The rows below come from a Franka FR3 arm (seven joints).
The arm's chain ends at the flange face. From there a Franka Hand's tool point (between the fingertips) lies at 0.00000 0.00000 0.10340 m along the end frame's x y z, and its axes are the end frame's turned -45 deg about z.
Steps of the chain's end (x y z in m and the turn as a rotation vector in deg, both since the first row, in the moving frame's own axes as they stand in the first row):
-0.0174 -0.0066 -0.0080 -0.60 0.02 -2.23
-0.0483 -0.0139 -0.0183 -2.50 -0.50 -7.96
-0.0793 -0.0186 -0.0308 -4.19 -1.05 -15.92
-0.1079 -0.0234 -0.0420 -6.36 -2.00 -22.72
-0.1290 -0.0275 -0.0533 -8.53 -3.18 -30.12
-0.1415 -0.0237 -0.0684 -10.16 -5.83 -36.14
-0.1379 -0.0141 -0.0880 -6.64 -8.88 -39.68
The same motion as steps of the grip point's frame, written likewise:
-0.0084 -0.0162 -0.0080 -0.44 -0.41 -2.23
-0.0280 -0.0412 -0.0184 -1.41 -2.12 -7.96
-0.0490 -0.0644 -0.0311 -2.22 -3.71 -15.92
-0.0690 -0.0854 -0.0427 -3.08 -5.91 -22.72
-0.0842 -0.1003 -0.0546 -3.78 -8.28 -30.12
-0.1006 -0.1055 -0.0705 -3.06 -11.31 -36.14
-0.1066 -0.1035 -0.0899 1.58 -10.97 -39.68

